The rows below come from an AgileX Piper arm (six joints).
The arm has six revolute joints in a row. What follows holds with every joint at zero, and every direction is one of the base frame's.
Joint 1 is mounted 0.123 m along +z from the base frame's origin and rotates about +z.
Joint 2 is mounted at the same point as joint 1 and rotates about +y.
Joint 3 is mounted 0.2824 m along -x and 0.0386 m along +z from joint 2 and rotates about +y.
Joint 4 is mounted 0.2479 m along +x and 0.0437 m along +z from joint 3 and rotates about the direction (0.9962, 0, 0.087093).
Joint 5 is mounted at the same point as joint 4 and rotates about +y.
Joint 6 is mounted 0.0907 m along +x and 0.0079 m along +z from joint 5 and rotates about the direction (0.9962, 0, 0.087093).
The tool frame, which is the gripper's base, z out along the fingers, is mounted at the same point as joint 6; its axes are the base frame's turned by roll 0, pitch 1.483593 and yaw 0 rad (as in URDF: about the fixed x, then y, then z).
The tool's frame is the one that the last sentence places.
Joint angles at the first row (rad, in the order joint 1, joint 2, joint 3, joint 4, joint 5, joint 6):
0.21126, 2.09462, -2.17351, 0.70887, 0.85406, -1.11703
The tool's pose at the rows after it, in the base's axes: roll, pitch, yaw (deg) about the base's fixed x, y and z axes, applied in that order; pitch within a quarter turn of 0, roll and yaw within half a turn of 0; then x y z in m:
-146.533, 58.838, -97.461, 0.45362, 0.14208, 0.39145
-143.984, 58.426, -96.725, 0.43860, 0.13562, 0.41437
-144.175, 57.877, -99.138, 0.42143, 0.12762, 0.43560
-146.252, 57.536, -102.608, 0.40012, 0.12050, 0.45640
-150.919, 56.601, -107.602, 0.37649, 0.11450, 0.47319
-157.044, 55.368, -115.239, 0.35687, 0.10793, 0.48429
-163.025, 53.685, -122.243, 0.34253, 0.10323, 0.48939
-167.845, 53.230, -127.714, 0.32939, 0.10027, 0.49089
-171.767, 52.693, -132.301, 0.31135, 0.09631, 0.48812
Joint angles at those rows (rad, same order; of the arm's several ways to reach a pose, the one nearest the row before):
0.20969, 2.04736, -2.17351, 0.69862, 0.86412, -1.09287
0.20743, 1.99128, -2.17353, 0.64775, 0.88098, -1.04394
0.20427, 1.93303, -2.17348, 0.57916, 0.91413, -0.96395
0.20263, 1.87066, -2.17358, 0.52273, 0.97036, -0.88187
0.20264, 1.81059, -2.17351, 0.47730, 1.05493, -0.80148
0.20261, 1.76258, -2.17351, 0.42360, 1.13372, -0.70071
0.20263, 1.73039, -2.17124, 0.38819, 1.20504, -0.61933
0.20262, 1.68504, -2.12456, 0.38185, 1.22616, -0.56458
0.20262, 1.60733, -2.01761, 0.38011, 1.21653, -0.52841

